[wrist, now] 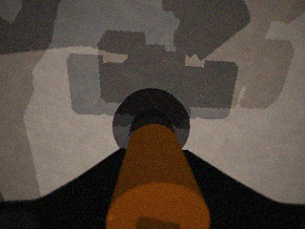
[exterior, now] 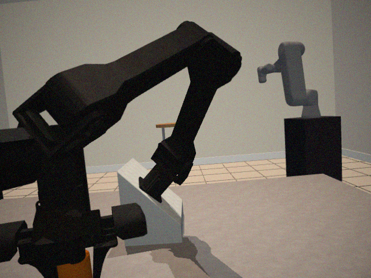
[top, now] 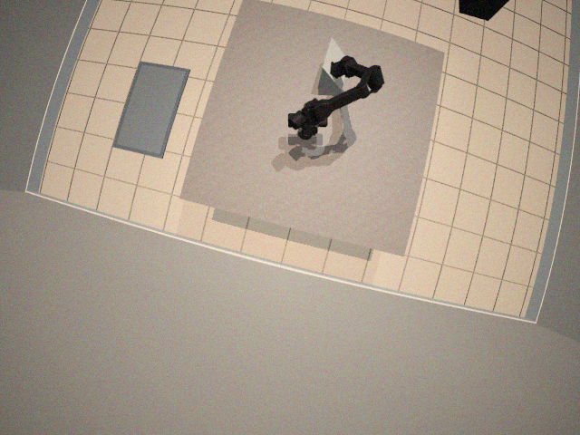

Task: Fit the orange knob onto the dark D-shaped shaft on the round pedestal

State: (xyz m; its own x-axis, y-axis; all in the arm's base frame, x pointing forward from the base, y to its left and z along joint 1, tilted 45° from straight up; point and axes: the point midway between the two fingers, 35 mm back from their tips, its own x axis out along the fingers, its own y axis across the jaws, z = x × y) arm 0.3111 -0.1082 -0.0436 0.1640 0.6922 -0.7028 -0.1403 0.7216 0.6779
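My gripper tip is now 2 cm below the orange knob. The rest, counted from my gripper tip: dark round pedestal (4 cm below).
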